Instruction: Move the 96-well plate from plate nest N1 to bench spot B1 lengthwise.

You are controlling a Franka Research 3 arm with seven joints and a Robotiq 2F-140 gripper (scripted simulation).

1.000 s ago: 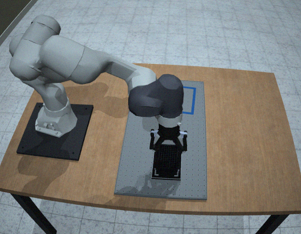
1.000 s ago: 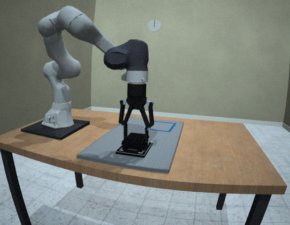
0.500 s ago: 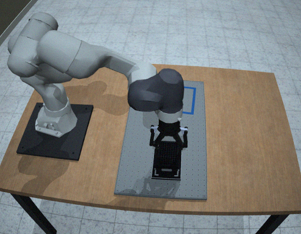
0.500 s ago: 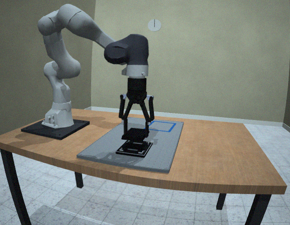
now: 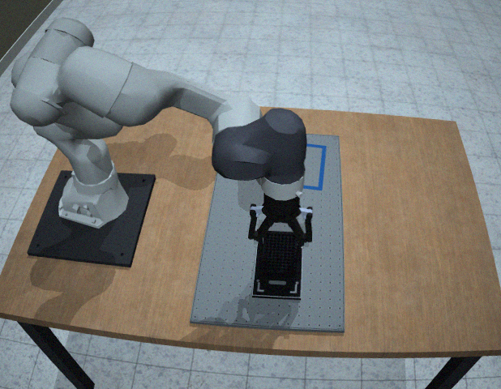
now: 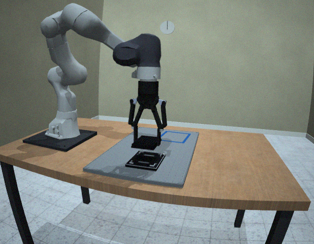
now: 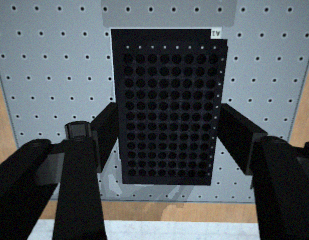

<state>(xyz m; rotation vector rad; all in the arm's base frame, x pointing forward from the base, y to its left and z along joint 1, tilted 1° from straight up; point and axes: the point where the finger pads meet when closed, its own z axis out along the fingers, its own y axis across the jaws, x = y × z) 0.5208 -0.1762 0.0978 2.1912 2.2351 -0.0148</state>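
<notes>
The black plate nest N1 is 90 mm below my hand. The rest, counted from my hand: black 96-well plate 20 mm below.
</notes>
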